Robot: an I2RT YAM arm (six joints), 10 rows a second.
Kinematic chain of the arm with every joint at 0, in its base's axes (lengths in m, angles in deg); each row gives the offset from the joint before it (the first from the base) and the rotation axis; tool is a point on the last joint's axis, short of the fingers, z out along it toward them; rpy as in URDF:
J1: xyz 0 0 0.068 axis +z
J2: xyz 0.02 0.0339 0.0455 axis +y
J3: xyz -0.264 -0.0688 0 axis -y
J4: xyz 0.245 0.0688 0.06 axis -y
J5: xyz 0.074 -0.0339 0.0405 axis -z
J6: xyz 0.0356 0 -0.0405 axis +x
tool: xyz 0 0 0 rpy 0 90 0
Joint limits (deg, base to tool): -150..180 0..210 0..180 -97..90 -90..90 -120..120
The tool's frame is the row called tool.
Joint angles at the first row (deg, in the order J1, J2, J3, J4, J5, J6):
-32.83, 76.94, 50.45, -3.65, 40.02, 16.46
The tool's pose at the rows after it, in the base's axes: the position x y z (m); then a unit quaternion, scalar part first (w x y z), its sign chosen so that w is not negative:
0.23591, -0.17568, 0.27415, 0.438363, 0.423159, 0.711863, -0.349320
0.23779, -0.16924, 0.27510, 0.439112, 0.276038, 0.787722, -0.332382
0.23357, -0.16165, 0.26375, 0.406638, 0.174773, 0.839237, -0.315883
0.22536, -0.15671, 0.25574, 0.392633, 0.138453, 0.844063, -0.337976
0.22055, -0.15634, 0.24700, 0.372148, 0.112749, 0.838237, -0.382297
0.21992, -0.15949, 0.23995, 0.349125, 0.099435, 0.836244, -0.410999
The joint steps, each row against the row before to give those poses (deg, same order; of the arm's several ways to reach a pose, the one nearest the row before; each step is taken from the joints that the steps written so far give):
-0.02, -1.62, 0.02, 2.06, -6.56, -8.94
-0.02, -1.45, -1.03, 0.99, -11.90, -15.60
0.01, -1.11, -1.70, -3.45, -6.83, -9.95
-0.01, -1.98, -3.32, 1.73, 0.43, -5.23
-0.08, -0.57, -3.14, 4.25, 3.25, -5.71
-0.32, 0.95, -1.26, 2.60, 2.53, -3.75

